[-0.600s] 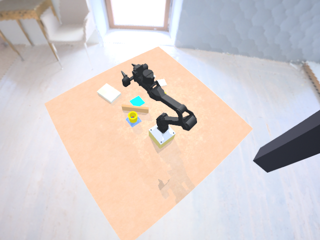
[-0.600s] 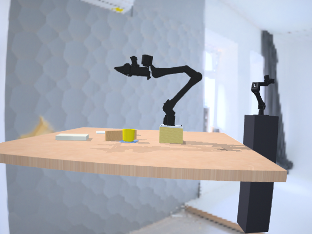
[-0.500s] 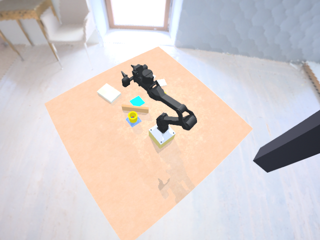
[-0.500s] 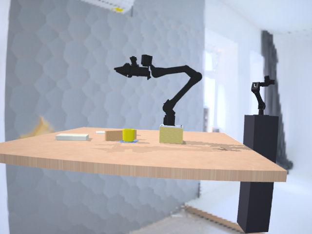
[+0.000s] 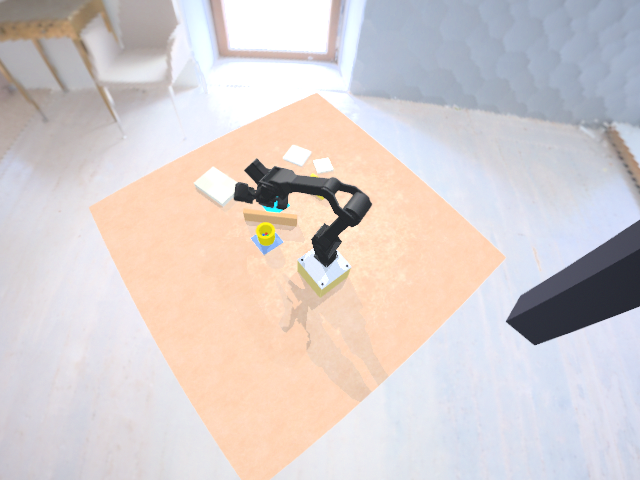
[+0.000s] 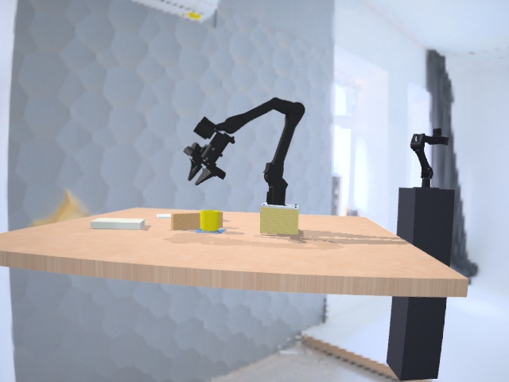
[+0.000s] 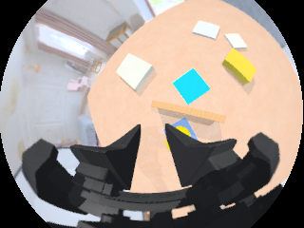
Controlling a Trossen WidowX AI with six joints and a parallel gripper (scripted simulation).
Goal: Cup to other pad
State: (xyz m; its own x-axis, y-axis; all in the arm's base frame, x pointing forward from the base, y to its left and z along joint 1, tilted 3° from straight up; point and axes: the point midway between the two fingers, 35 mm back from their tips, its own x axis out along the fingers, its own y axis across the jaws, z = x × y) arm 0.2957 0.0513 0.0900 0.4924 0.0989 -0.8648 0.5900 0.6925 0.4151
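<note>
Right now the yellow cup is 14 cm below my gripper tip, 7 cm behind it and 2 cm to the left of it. From my gripper tip the other things lie so: cyan pad 18 cm below, 12 cm to the right, 4 cm ahead; then wooden bar 15 cm below, 5 cm to the right, 2 cm behind; then pale blue pad 18 cm below, 7 cm behind, 2 cm to the left.
</note>
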